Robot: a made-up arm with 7 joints.
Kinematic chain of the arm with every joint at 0, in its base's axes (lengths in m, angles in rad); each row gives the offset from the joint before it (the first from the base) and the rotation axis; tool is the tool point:
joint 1: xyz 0 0 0.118 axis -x
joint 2: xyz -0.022 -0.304 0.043 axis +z
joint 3: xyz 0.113 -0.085 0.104 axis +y
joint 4: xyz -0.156 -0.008 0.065 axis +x
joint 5: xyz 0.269 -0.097 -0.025 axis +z
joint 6: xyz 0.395 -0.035 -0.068 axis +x
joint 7: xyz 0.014 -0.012 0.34 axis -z
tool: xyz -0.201 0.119 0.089
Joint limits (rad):
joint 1: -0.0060..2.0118
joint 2: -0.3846..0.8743
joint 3: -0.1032..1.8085
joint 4: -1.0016..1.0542
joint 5: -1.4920..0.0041
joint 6: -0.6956..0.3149
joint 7: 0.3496..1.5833
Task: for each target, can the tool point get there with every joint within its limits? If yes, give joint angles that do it. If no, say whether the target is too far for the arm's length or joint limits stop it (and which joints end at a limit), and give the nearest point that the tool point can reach.
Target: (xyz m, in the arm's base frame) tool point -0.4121 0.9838 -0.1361
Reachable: no: joint limits stop it (at a limit: joint 1, joint 2, joint 3, joint 4, joint 5, joint 6, joint 7) | nearest point 0.0756 0.7165 -0.0536 | short by 0.562 m
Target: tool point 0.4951 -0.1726 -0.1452
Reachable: yes | joints 0.3071 0.4208 1.3193 -0.0163 -0.2946 -0.2818 0.8472
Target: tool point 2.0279 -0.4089 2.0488
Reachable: no: too far | nearest point 0.7554 -0.1970 1.0483 | short by 1.633 m
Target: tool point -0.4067 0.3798 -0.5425
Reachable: no: joint limits stop it (at a limit: joint 1, joint 2, joint 4, joint 5, joint 7) | nearest point -0.0392 0.0298 -0.3847 | short by 0.531 m
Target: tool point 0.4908 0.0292 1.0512
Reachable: yes | joints 1.6747 -0.2731 0.4977 0.6204 -1.0974 -0.3787 0.9740
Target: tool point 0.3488 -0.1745 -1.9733
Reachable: no: too far | nearest point 0.2729 -0.2070 -0.5439 | short by 1.432 m
